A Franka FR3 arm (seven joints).
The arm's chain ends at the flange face. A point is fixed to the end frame.
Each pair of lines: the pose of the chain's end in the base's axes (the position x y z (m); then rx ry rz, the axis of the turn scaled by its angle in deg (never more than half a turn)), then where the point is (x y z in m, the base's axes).
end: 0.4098, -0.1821, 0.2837, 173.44, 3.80, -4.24
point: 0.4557 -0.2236 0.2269
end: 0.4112, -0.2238, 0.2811, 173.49, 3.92, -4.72
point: 0.4568 -0.2652 0.2240
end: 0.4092, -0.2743, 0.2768, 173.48, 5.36, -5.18
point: 0.4551 -0.3149 0.2193
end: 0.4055, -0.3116, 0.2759, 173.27, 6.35, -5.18
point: 0.4519 -0.3518 0.2185
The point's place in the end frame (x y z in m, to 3 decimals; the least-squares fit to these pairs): 0.047 0.037 0.059
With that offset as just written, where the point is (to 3 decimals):
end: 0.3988, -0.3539, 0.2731, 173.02, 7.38, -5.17
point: 0.446 -0.394 0.216
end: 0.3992, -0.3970, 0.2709, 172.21, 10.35, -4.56
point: 0.448 -0.436 0.214
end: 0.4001, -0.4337, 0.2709, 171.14, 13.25, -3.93
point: 0.450 -0.472 0.215
